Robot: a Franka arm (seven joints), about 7 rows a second.
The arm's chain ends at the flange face. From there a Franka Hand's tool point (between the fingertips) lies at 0.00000 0.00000 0.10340 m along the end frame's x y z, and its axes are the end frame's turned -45 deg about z.
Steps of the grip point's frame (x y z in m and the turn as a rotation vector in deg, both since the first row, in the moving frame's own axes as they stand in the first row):
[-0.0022, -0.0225, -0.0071, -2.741, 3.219, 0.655]
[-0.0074, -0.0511, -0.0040, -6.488, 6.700, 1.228]
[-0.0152, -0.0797, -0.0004, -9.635, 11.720, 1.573]
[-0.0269, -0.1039, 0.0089, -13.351, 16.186, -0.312]
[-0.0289, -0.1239, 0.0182, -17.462, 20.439, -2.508]
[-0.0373, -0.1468, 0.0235, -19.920, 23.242, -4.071]
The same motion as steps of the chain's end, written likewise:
[-0.0251, -0.0138, -0.0068, 0.338, 4.214, 0.655]
[-0.0581, -0.0308, -0.0026, 0.150, 9.325, 1.228]
[-0.0941, -0.0434, 0.0032, 1.474, 15.100, 1.573]
[-0.1293, -0.0508, 0.0158, 2.005, 20.886, -0.312]
[-0.1546, -0.0625, 0.0294, 2.105, 26.800, -2.508]
[-0.1825, -0.0715, 0.0379, 2.349, 30.520, -4.071]

